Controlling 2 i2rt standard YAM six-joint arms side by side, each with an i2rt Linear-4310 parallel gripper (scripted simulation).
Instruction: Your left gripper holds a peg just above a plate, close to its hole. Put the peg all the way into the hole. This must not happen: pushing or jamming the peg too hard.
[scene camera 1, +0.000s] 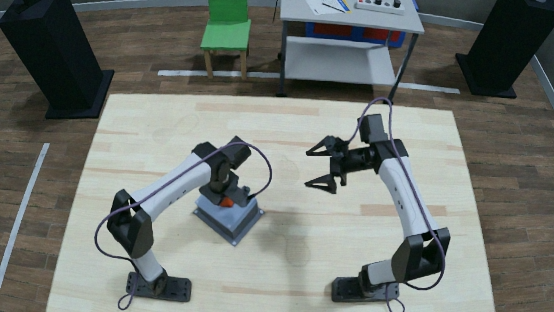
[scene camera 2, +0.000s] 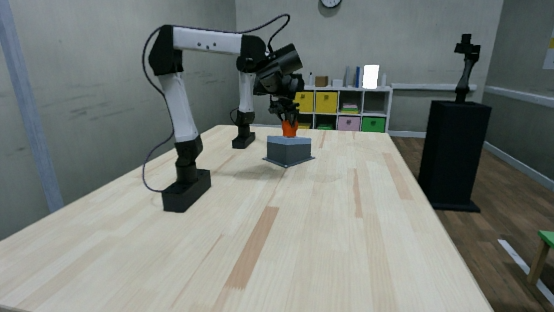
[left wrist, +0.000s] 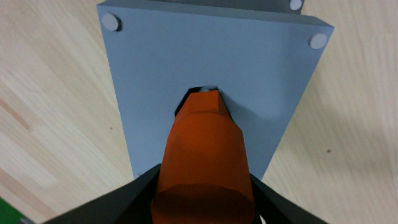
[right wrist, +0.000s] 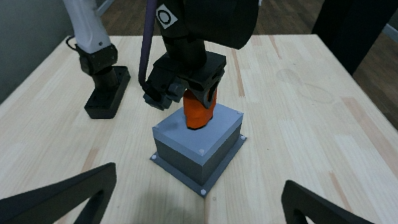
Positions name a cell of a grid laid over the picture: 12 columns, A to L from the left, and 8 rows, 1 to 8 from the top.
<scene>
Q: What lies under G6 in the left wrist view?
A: An orange peg.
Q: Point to a blue-grey plate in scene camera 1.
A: F6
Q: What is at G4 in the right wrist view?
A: My left gripper.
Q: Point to a blue-grey plate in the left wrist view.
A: At H3
</scene>
